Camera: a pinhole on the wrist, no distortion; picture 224 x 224 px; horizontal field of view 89.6 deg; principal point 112.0 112.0 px. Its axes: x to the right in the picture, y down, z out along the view. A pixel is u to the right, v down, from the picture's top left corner.
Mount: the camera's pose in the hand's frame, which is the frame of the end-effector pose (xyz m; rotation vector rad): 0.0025 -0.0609 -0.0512 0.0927 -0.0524 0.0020
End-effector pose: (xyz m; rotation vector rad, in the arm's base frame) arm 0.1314 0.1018 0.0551 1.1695 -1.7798 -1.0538
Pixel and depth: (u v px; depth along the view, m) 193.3 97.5 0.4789
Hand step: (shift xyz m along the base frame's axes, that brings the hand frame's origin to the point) -0.4349 -0.2436 -0.2732
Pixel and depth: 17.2 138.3 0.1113
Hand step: -0.0067 0.0933 -0.0770
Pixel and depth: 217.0 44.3 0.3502
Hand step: -0.2591 -0.2987 -0.3445
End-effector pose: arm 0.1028 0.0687 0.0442 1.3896 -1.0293 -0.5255
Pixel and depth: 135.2 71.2 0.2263
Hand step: -0.0792 -0.1496 -0.1670
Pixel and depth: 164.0 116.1 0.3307
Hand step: -0.1493 -0.2821 -0.0749
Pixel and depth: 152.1 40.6 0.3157
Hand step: -0.0839 -0.2653 -0.2803
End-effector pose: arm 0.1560 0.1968 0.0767 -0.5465 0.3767 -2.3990
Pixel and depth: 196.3 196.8 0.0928
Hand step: -0.0231 -0.0495 0.0638
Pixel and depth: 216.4 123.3 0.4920
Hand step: -0.1157 -0.2947 0.5538
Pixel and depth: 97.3 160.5 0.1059
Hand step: 0.0259 0.0227 0.0554
